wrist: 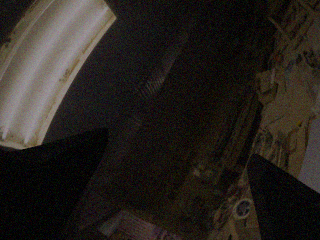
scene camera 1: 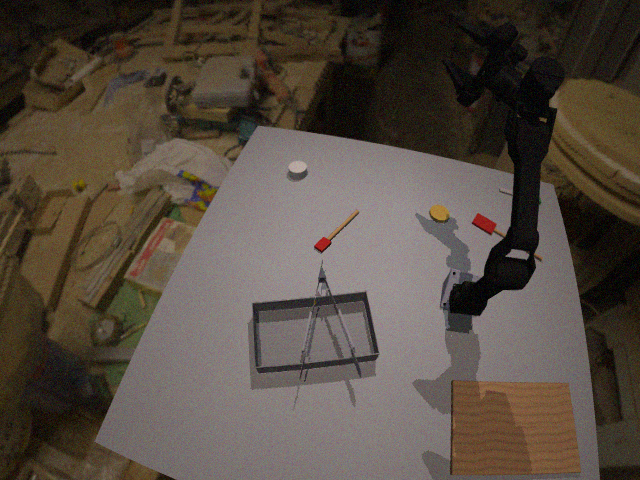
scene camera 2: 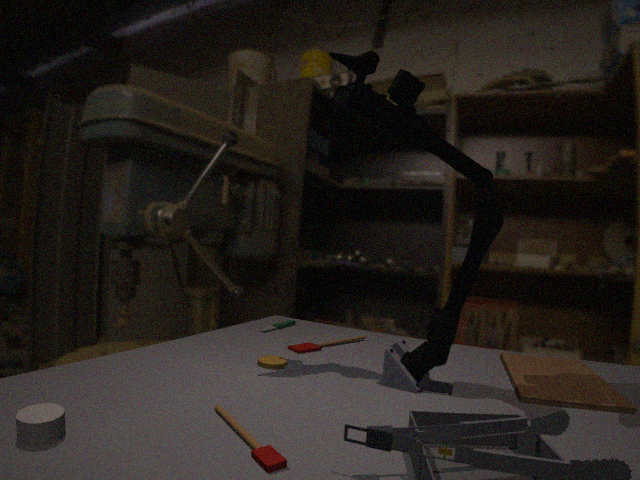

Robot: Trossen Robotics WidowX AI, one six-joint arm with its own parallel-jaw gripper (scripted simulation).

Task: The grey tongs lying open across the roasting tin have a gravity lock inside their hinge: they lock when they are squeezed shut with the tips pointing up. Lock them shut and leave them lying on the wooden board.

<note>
The gripper is open, holding nothing. Also in view: a wooden board and a roasting tin.
The gripper also shows in the wrist view and in scene camera 2.
</note>
